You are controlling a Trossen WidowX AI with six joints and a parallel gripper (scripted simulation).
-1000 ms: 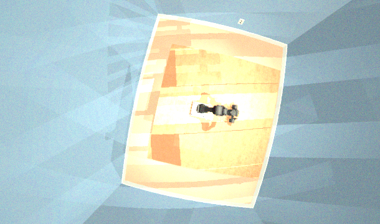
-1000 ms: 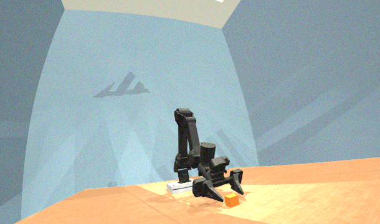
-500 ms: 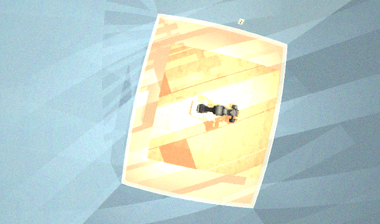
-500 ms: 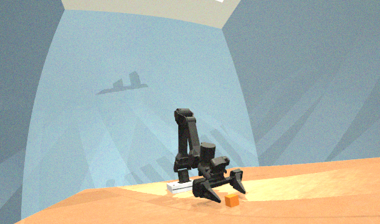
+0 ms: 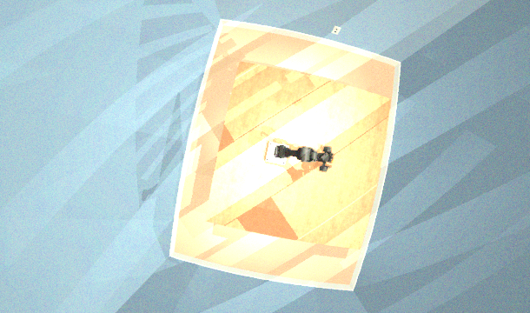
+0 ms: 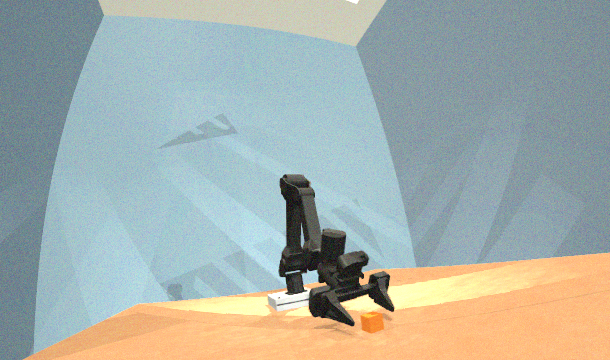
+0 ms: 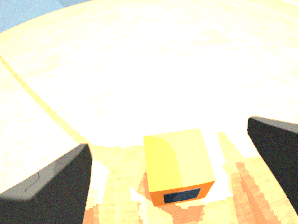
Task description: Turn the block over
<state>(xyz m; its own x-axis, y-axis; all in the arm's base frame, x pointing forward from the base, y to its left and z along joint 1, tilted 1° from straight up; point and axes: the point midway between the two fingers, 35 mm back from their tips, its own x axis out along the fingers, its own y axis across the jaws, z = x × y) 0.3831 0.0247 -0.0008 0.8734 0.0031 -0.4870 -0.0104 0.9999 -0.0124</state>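
Now: gripper tip 2 cm past the orange block and 1 cm above it.
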